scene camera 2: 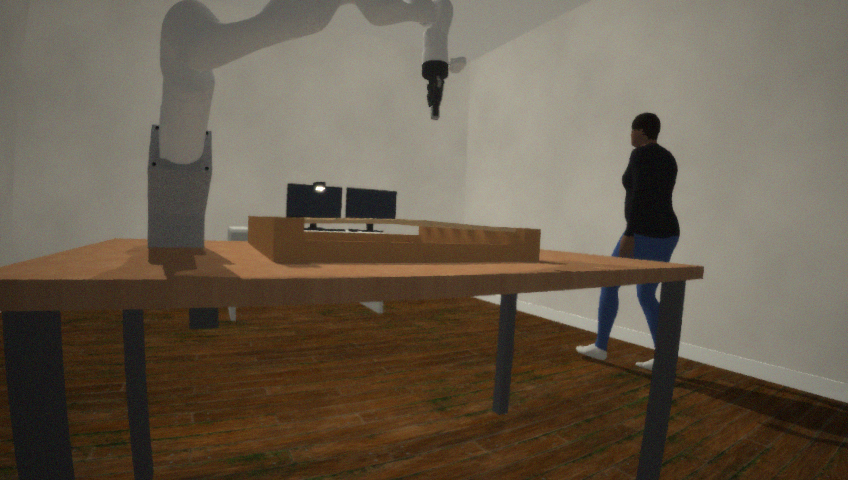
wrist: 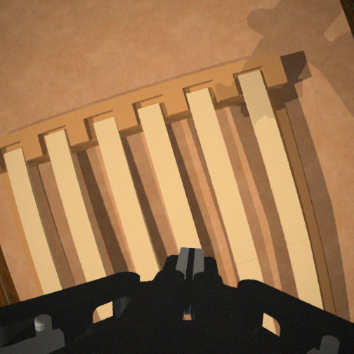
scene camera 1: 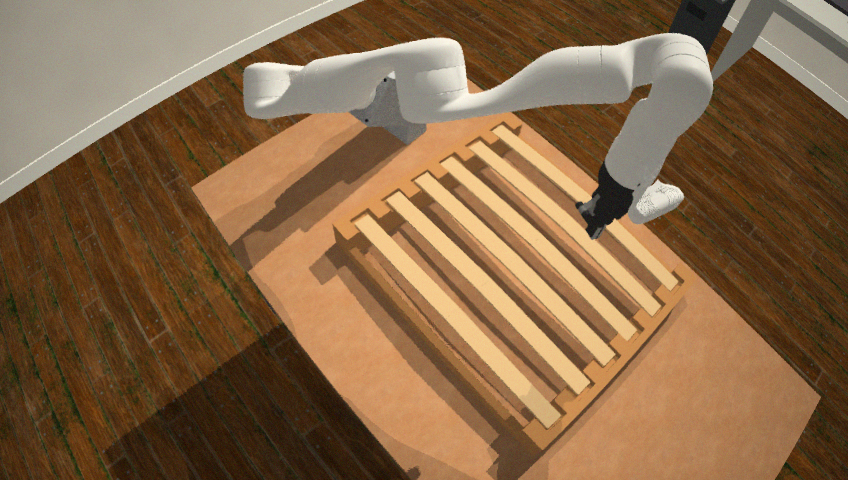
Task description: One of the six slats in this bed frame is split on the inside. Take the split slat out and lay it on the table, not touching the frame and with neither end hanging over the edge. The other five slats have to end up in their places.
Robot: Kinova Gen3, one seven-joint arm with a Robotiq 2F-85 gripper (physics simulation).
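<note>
The bed frame [scene camera 1: 539, 435] [scene camera 2: 357, 251] [wrist: 174, 100] lies on the table [scene camera 1: 743, 362] [scene camera 2: 357, 288] [wrist: 100, 60]. Six pale slats lie across it, their visible ends in the notches. The outermost slat [scene camera 1: 452, 317] [wrist: 277, 160] and its neighbour [scene camera 1: 487, 294] [wrist: 222, 175] each show a faint thin line across them low in the wrist view; whether either is a split I cannot tell. The slats' inner material is hidden. My gripper [scene camera 1: 593, 233] [scene camera 2: 435, 115] [wrist: 191, 262] is shut and empty, pointing down well above the slats.
The arm's base [scene camera 1: 395, 113] [scene camera 2: 176, 205] stands on the table beyond one end of the frame. A person [scene camera 2: 651, 190] stands beyond the table. Two monitors [scene camera 2: 314, 201] [scene camera 2: 371, 204] stand in the background. The arm's shadow falls on the table and frame corner.
</note>
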